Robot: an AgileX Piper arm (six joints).
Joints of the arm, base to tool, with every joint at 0 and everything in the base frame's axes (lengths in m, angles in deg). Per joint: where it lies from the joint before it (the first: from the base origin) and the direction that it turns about. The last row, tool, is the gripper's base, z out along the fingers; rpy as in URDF.
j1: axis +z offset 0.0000 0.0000 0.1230
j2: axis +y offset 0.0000 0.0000 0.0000
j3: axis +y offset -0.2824 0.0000 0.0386
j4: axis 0.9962 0 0.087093 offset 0.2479 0.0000 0.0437
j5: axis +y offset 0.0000 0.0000 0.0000
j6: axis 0.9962 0 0.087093 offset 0.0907 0.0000 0.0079
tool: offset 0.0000 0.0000 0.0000 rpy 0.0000 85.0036 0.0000
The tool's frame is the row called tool.
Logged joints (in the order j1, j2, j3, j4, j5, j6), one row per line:
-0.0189, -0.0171, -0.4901, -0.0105, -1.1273, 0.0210
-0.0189, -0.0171, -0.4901, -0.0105, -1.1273, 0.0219
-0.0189, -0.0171, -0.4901, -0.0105, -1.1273, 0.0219
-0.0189, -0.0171, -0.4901, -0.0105, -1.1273, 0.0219
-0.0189, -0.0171, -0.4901, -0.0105, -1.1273, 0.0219
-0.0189, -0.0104, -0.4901, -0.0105, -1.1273, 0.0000
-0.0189, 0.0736, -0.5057, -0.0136, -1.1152, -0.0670
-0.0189, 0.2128, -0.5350, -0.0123, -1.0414, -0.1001
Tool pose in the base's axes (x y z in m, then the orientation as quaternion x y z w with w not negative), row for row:
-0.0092, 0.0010, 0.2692, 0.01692, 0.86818, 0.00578, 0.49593
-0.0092, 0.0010, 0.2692, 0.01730, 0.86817, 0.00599, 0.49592
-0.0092, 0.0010, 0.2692, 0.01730, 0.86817, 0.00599, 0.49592
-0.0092, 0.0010, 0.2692, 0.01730, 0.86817, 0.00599, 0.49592
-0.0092, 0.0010, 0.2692, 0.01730, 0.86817, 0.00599, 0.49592
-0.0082, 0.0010, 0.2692, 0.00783, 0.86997, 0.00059, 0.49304
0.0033, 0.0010, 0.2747, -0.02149, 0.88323, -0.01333, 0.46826
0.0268, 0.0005, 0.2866, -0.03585, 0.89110, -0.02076, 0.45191
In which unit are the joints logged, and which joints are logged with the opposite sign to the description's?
The joints are logged in radians. Opposite sign: j4, j5.
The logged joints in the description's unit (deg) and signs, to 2 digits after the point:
-1.08, -0.98, -28.08, 0.60, 64.59, 1.20
-1.08, -0.98, -28.08, 0.60, 64.59, 1.25
-1.08, -0.98, -28.08, 0.60, 64.59, 1.25
-1.08, -0.98, -28.08, 0.60, 64.59, 1.25
-1.08, -0.98, -28.08, 0.60, 64.59, 1.25
-1.08, -0.60, -28.08, 0.60, 64.59, 0.00
-1.08, 4.22, -28.97, 0.78, 63.90, -3.84
-1.08, 12.19, -30.65, 0.70, 59.67, -5.74

